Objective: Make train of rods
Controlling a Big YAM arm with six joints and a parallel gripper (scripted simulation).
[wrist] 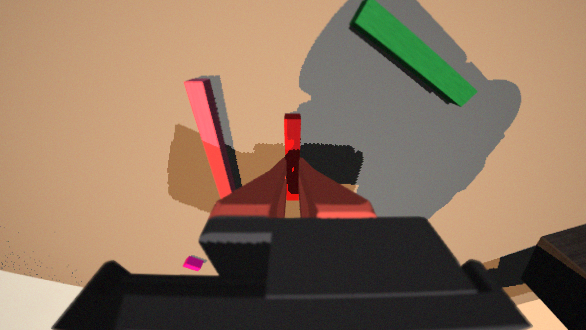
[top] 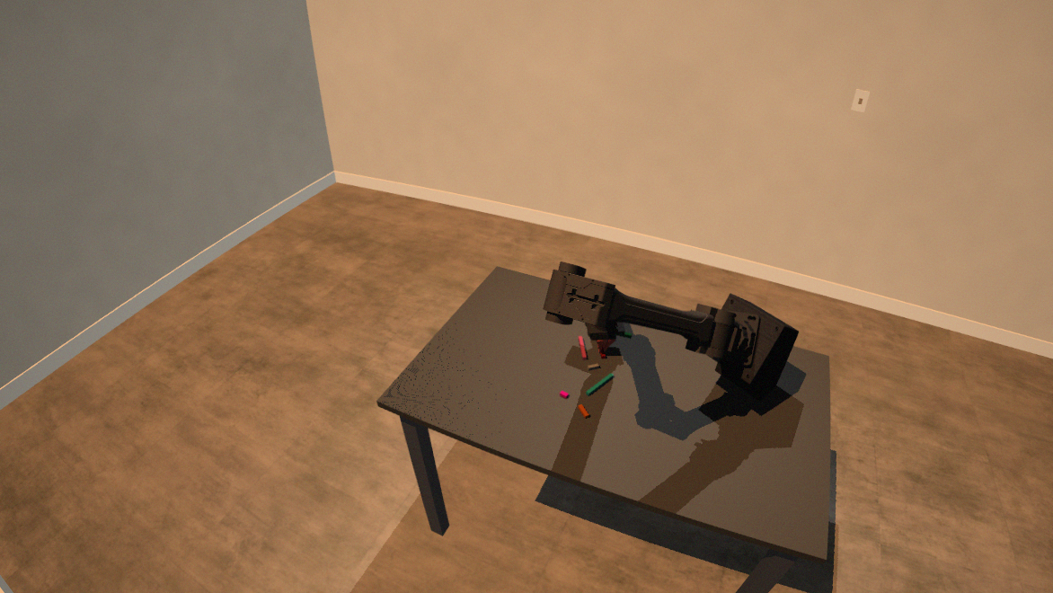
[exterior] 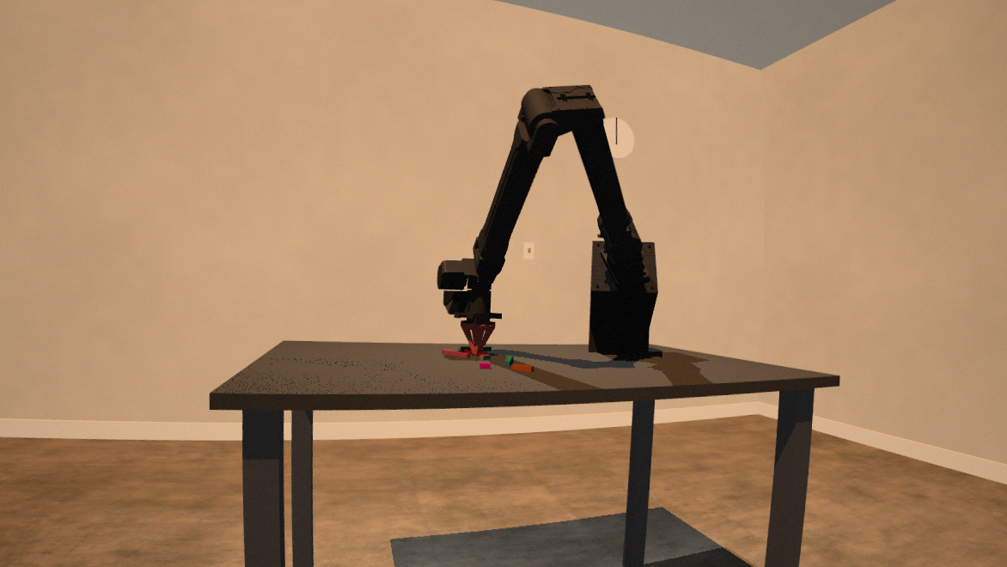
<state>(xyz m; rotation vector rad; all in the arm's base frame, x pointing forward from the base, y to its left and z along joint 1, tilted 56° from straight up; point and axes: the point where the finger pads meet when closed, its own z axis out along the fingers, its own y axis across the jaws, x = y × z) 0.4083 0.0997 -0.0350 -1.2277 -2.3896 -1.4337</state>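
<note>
Now: the pink rod 5 cm ahead of my hand and 3 cm to the left of it. Also, from my hand: grey rod 2 cm behind, 7 cm to the left; red rod right at my hand; green rod 10 cm to the right.
</note>
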